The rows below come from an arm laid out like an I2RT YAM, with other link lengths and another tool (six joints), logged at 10 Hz.
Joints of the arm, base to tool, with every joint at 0 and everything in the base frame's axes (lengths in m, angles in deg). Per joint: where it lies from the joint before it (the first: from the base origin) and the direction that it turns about. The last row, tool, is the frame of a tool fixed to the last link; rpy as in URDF.
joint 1: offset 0 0 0.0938 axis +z
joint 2: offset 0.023 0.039 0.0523 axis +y
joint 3: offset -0.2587 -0.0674 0 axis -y
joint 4: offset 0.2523 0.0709 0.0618 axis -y
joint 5: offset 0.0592 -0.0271 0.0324 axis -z
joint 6: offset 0.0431 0 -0.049 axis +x
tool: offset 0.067 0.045 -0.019 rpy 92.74 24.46 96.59
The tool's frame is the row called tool.
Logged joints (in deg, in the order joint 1, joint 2, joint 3, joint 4, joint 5, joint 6), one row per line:
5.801 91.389 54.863 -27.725 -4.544 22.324
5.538 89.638 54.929 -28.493 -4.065 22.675
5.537 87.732 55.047 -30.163 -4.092 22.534
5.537 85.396 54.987 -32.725 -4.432 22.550
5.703 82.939 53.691 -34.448 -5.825 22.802
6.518 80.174 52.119 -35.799 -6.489 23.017
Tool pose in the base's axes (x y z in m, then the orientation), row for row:
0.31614 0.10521 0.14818 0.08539 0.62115 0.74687 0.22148
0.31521 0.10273 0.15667 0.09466 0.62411 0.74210 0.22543
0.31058 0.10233 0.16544 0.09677 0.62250 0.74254 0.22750
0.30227 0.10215 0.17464 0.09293 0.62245 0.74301 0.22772
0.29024 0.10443 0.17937 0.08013 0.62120 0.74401 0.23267
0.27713 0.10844 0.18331 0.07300 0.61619 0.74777 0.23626
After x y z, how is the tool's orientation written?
As a quaternion, w x y z.
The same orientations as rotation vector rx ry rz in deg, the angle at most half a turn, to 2 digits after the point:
106.11 127.59 37.84
106.04 126.08 38.30
105.63 126.00 38.60
105.86 126.36 38.73
106.45 127.49 39.87
106.04 128.68 40.66

